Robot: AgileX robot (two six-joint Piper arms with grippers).
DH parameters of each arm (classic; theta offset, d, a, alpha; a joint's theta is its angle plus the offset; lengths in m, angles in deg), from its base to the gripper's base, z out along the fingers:
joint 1: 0 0.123 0 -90
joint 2: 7.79 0 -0.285 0
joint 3: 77.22 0 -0.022 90
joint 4: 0 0.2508 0 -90
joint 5: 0 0 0.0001 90
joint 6: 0 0.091 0 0
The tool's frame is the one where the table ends.
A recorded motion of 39 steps. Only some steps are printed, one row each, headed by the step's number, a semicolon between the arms.
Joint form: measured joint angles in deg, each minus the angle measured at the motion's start. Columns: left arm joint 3, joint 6, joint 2, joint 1, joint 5, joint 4; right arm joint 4, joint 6, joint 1, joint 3, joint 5, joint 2.
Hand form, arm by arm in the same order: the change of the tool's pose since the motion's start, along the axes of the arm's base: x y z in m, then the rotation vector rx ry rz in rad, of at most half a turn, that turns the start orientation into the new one. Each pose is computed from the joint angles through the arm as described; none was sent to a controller.
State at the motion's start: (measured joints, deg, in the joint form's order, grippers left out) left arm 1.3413 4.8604 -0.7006 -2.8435 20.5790 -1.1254; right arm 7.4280 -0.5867 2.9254 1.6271 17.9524 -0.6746
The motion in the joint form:
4: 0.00 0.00 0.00 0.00 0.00 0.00; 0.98 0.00 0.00 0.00 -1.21 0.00
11: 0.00 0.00 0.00 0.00 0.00 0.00; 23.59 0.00 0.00 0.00 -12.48 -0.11
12: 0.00 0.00 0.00 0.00 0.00 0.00; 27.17 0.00 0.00 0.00 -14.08 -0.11
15: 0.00 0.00 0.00 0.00 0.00 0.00; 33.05 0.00 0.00 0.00 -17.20 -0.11
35: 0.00 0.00 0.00 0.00 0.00 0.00; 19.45 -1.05 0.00 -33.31 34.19 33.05
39: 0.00 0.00 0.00 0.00 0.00 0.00; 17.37 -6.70 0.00 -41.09 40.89 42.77
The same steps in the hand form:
4: 0.0000 0.0000 0.0000 0.0000 0.0000 0.0000; 0.0004 0.0002 0.0019 0.0183 -0.0200 -0.0017
11: 0.0000 0.0000 0.0000 0.0000 0.0000 0.0000; 0.0024 0.0010 0.0207 0.4243 -0.1876 -0.0428
12: 0.0000 0.0000 0.0000 0.0000 0.0000 0.0000; 0.0025 0.0000 0.0231 0.4883 -0.2088 -0.0551
15: 0.0000 0.0000 0.0000 0.0000 0.0000 0.0000; 0.0025 -0.0027 0.0273 0.5934 -0.2501 -0.0824
35: 0.0000 0.0000 0.0000 0.0000 0.0000 0.0000; 0.0354 0.0307 0.1116 0.2704 0.5795 0.2093
39: 0.0000 0.0000 0.0000 0.0000 0.0000 0.0000; 0.0602 0.0322 0.1283 0.1458 0.7025 0.2805

